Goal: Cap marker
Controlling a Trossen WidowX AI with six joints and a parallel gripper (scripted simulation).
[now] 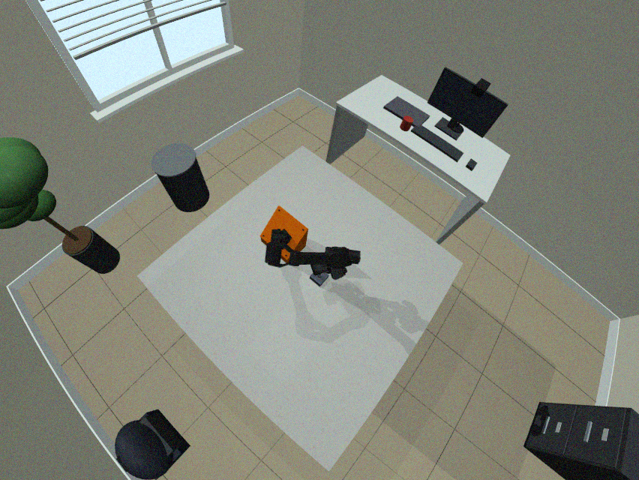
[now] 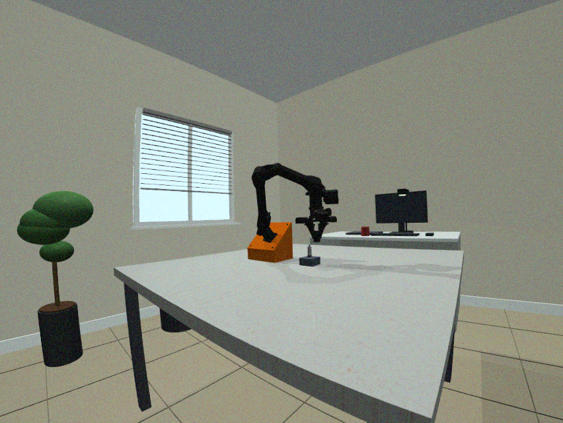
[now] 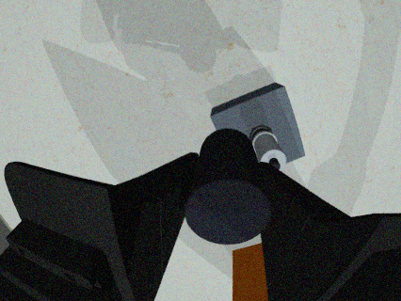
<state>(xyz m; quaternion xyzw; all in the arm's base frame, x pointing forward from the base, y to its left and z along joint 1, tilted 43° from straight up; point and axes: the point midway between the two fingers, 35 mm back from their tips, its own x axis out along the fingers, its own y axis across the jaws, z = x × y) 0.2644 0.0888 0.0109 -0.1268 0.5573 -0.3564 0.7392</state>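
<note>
Right now my gripper tip is 2 cm past the holder block, 3 cm to the left of it and 10 cm above it. From my gripper tip the other things lie so: black marker cap: 1 cm above.
</note>
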